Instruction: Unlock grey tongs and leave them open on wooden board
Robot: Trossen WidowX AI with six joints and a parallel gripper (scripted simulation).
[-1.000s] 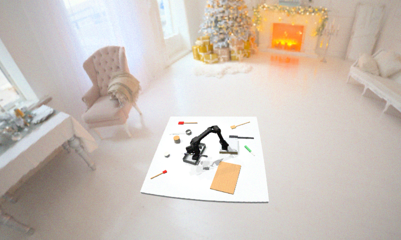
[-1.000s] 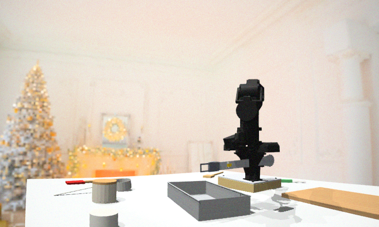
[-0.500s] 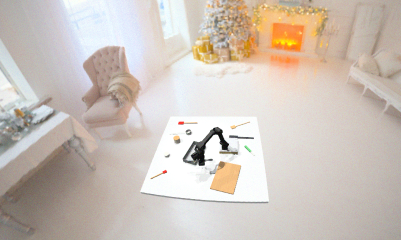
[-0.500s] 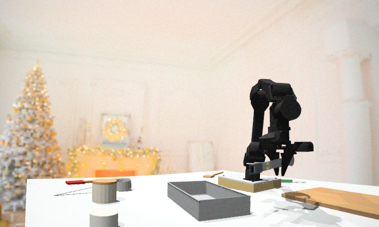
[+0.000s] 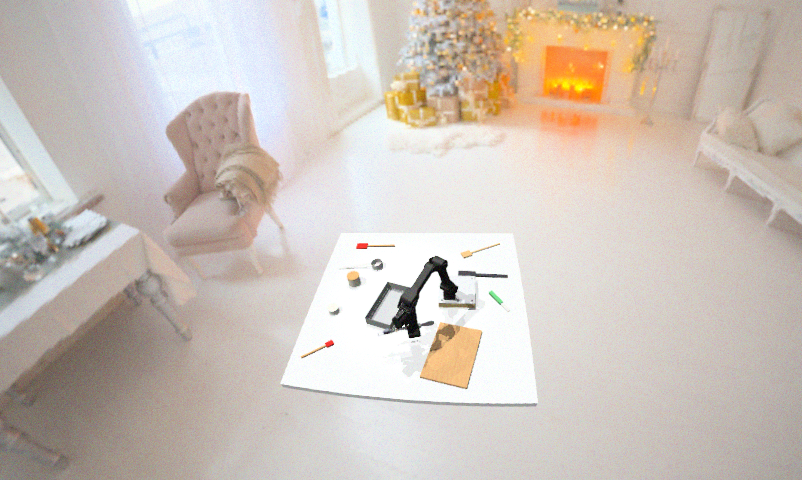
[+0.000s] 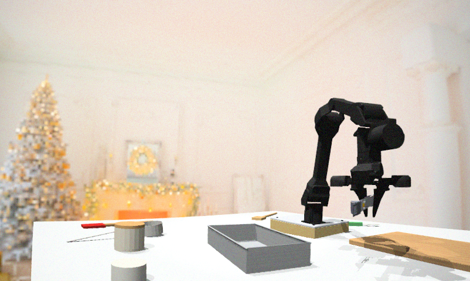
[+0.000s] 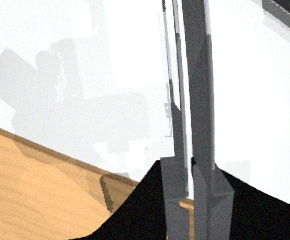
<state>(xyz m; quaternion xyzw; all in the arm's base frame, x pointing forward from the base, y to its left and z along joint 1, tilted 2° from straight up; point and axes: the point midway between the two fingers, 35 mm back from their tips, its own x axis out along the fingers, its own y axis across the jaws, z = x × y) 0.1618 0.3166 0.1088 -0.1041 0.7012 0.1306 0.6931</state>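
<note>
The wooden board is 21 cm behind my gripper tip, 5 cm to the left of it and 10 cm below it. Also, from my gripper tip: green-handled tool 46 cm behind, 32 cm to the right, 10 cm below; lidded cream jar 46 cm ahead, 41 cm to the right, 7 cm below; grey roasting tin 18 cm ahead, 23 cm to the right, 8 cm below.
</note>
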